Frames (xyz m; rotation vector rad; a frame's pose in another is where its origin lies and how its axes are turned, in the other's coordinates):
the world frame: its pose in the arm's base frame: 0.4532 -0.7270 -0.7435 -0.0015 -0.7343 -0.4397
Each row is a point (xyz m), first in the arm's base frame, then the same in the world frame.
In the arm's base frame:
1: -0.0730 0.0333 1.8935
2: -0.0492 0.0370 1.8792
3: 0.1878 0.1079 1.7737
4: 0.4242 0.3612 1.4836
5: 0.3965 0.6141 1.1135
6: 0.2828 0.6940 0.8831
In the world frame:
1: 1.0698 0.8836 2.4256
2: 1.0747 0.8941 2.4001
3: 1.1342 1.0347 2.1787
4: 1.0030 1.3132 1.8479
5: 0.6469 1.4766 1.6283
6: 0.3921 1.4704 1.5422

